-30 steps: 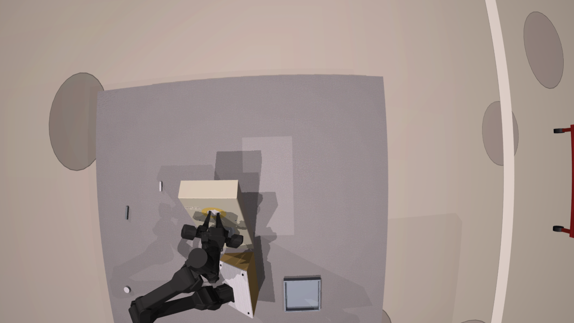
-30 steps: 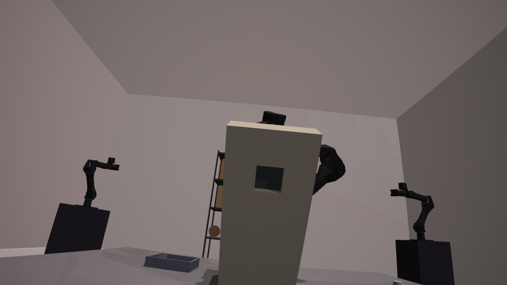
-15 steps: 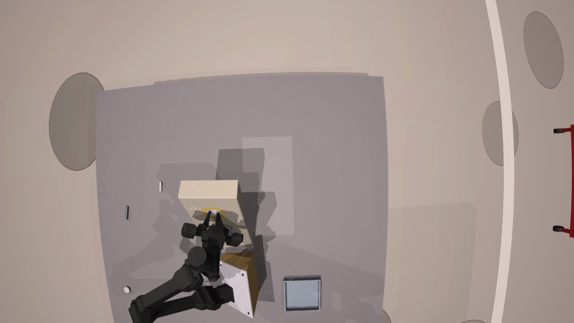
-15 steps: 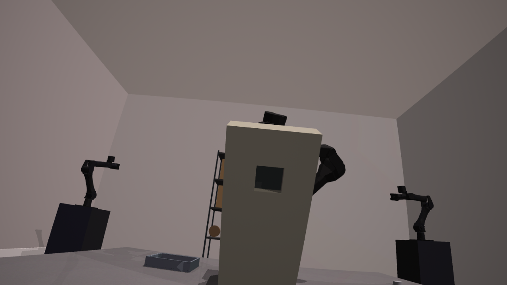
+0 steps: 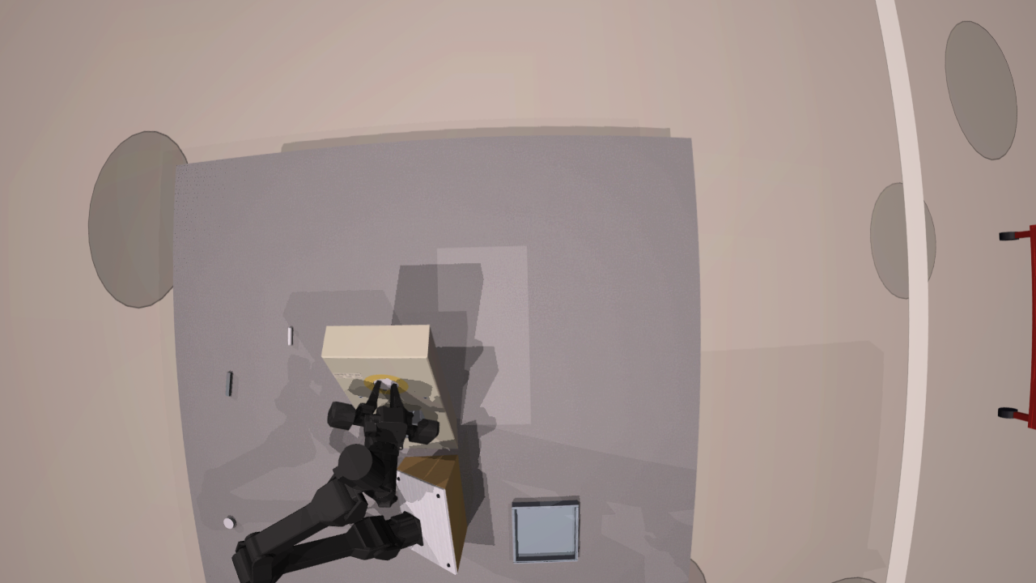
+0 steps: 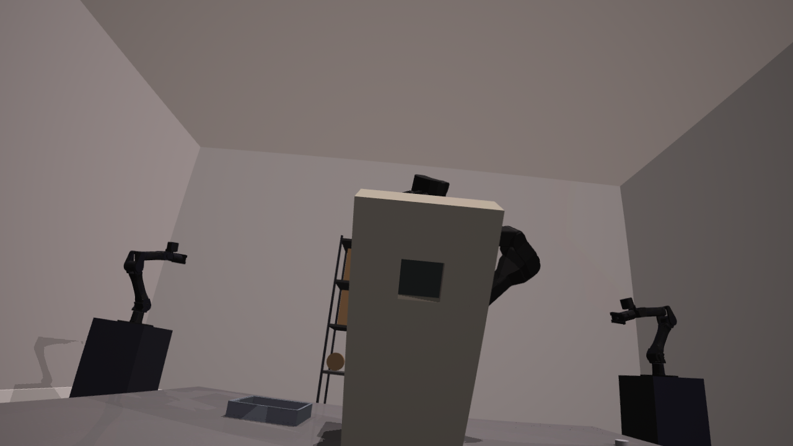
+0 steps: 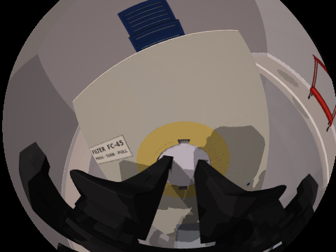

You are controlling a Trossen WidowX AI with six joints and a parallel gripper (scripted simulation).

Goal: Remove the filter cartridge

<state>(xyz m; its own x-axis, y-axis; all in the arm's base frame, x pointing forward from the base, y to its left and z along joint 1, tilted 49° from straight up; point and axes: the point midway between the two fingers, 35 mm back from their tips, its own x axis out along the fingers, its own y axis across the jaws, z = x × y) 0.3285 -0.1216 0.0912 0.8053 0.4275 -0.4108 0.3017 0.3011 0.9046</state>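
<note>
Now: the filter cartridge 1 cm below my gripper tip and 1 cm ahead of it. Also, from my gripper tip: tray 43 cm behind, 27 cm to the right, 27 cm below.
</note>
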